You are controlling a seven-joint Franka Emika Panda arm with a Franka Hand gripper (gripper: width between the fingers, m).
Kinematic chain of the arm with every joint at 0, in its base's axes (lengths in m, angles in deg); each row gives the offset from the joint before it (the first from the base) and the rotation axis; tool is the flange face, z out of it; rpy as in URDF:
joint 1: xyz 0 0 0.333 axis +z
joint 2: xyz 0 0 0 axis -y
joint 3: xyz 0 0 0.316 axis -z
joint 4: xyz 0.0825 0 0 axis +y
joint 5: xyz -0.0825 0 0.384 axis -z
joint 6: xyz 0 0 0 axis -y
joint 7: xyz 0.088 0 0 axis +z
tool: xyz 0 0 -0.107 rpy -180 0 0
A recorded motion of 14 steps. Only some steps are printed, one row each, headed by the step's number.
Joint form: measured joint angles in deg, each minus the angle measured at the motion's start. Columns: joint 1, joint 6, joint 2, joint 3, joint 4, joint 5, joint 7.
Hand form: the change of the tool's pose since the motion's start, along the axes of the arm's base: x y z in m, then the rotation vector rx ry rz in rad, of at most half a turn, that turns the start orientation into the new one. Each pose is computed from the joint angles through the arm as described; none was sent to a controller.
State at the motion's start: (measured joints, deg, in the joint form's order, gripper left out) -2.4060 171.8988 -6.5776 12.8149 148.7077 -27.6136 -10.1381
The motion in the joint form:
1: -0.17 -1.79 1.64 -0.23 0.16 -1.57 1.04
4: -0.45 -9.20 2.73 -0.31 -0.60 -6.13 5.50
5: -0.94 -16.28 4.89 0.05 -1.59 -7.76 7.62
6: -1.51 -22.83 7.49 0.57 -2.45 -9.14 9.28
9: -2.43 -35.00 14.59 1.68 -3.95 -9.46 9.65
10: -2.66 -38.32 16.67 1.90 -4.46 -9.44 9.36
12: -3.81 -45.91 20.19 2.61 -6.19 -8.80 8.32
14: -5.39 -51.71 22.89 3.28 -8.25 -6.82 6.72
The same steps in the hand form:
1: -0.0012 0.0014 0.0078 0.0258 -0.0059 -0.0007
4: -0.0046 0.0053 0.0064 0.1210 0.0406 0.0282
5: -0.0044 0.0073 0.0174 0.2041 0.0599 0.0585
6: -0.0051 0.0081 0.0332 0.2825 0.0629 0.0854
9: -0.0088 0.0121 0.0824 0.4126 0.0416 0.1416
10: -0.0105 0.0140 0.0982 0.4458 0.0341 0.1578
12: -0.0161 0.0113 0.1296 0.5132 0.0329 0.1817
14: -0.0228 0.0009 0.1591 0.5399 0.0350 0.1900

